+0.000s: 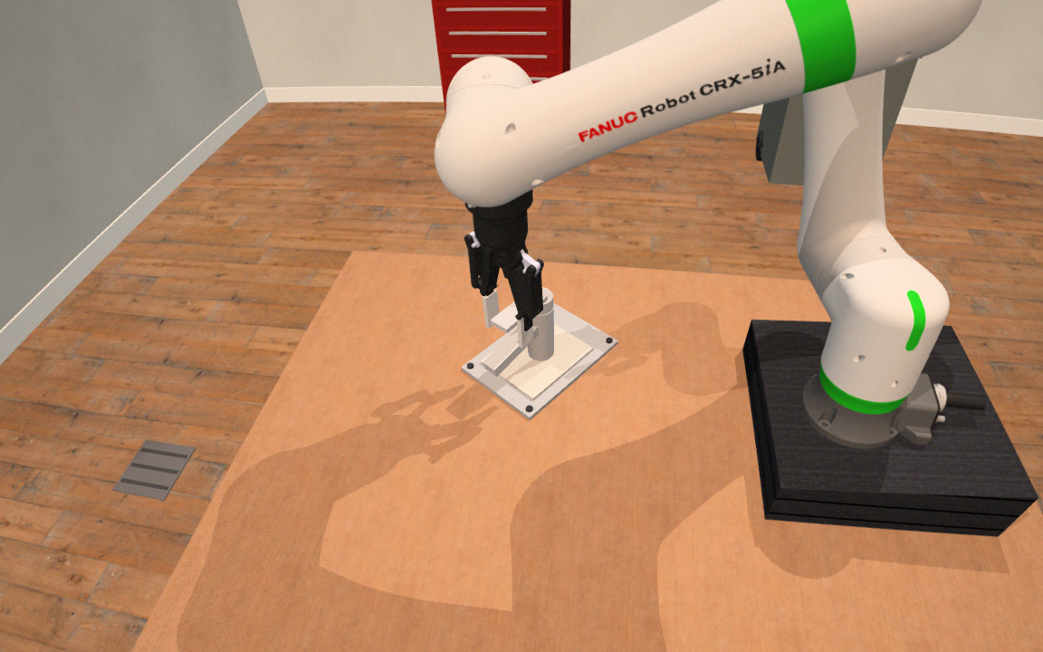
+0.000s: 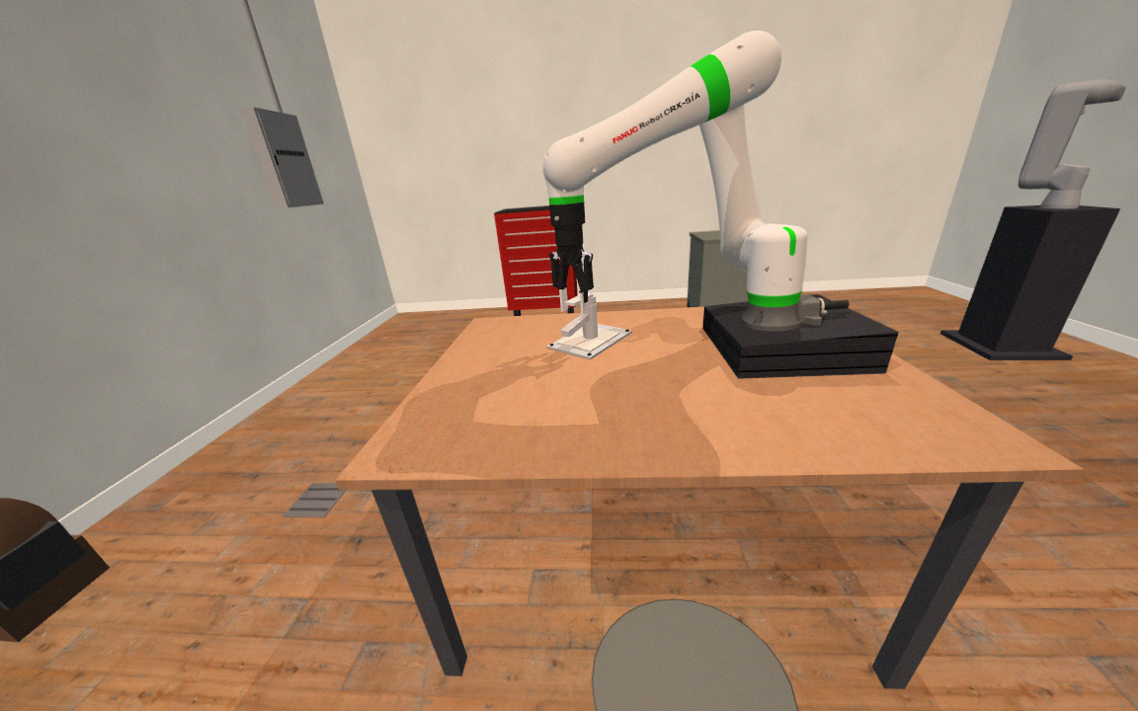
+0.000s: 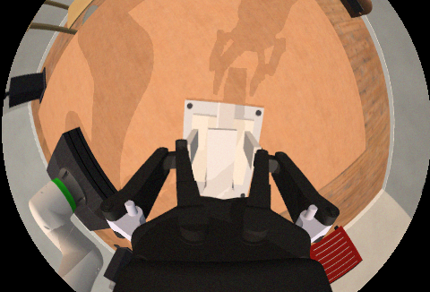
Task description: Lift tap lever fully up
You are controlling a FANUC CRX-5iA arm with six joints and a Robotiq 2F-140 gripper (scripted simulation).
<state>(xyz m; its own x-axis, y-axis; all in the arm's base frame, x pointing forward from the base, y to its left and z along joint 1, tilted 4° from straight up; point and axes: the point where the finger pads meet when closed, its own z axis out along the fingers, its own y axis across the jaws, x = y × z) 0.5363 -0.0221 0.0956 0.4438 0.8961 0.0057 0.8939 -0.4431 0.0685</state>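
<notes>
Now: the lever 10 mm behind my hand and 30 mm to the right of it. Also, from my hand: tap (20 mm behind, 50 mm to the right, 50 mm below).
</notes>
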